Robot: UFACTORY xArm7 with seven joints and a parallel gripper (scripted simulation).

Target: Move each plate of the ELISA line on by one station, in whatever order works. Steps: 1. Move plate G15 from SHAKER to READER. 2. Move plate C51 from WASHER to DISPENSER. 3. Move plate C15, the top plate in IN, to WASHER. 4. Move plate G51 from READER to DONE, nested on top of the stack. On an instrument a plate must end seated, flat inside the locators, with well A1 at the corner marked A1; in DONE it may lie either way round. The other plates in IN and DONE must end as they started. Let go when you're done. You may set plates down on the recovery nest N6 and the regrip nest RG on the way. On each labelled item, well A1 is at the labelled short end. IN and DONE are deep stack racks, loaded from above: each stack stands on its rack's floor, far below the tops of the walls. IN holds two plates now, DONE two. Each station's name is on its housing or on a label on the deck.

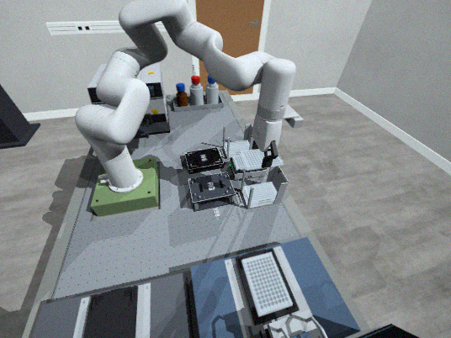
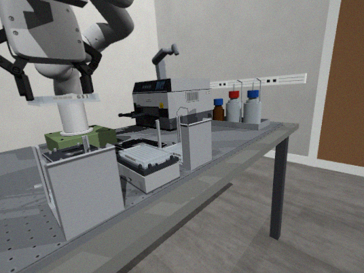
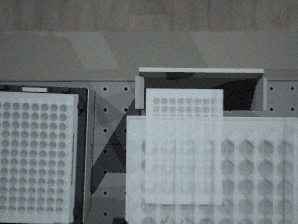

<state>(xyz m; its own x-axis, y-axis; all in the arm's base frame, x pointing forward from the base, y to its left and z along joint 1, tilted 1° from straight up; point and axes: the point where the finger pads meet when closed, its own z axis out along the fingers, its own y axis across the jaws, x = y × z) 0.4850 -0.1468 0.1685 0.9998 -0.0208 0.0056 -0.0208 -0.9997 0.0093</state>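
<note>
The DONE label lies 6 cm behind my hand, 1 cm to the right of it and 22 cm below it. Round my hand: black RG nest (17 cm behind, 4 cm to the left, 17 cm below); black N6 nest (16 cm behind, 25 cm to the left, 20 cm below).
</note>
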